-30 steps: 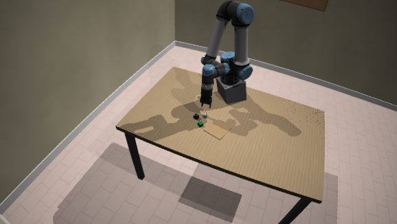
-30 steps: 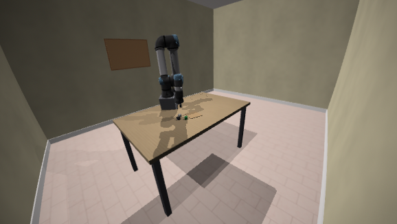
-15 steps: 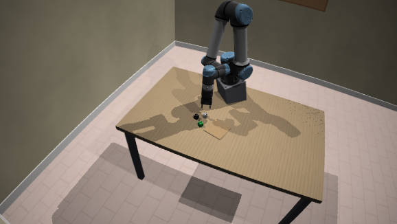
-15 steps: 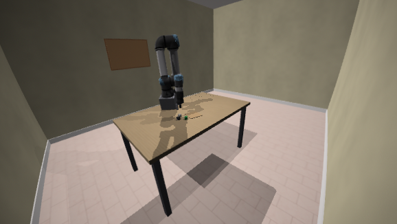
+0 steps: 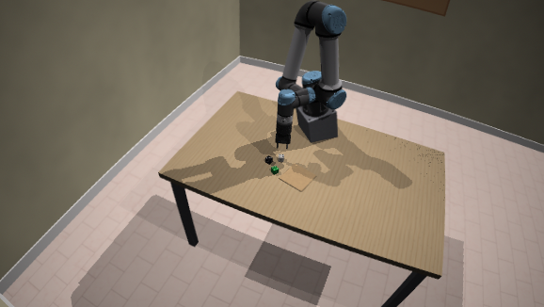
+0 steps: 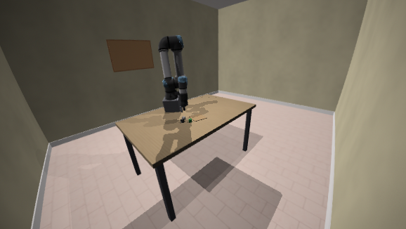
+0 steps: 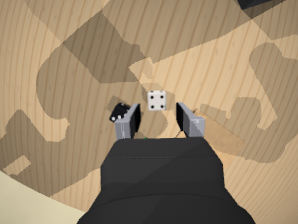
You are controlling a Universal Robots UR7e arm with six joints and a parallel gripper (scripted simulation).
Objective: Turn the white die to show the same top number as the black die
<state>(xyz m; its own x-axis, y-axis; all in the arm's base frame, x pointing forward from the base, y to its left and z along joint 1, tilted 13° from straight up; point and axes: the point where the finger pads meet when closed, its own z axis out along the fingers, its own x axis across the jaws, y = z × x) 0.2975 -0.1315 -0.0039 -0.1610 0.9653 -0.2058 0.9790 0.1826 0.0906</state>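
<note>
The white die lies 90 mm below my hand. Also, from my hand: tan mat 110 mm to the left, 110 mm below, 100 mm ahead; then green die 100 mm ahead, 90 mm below, 10 mm to the right; then black die 90 mm below, 60 mm to the right, 30 mm ahead.
</note>
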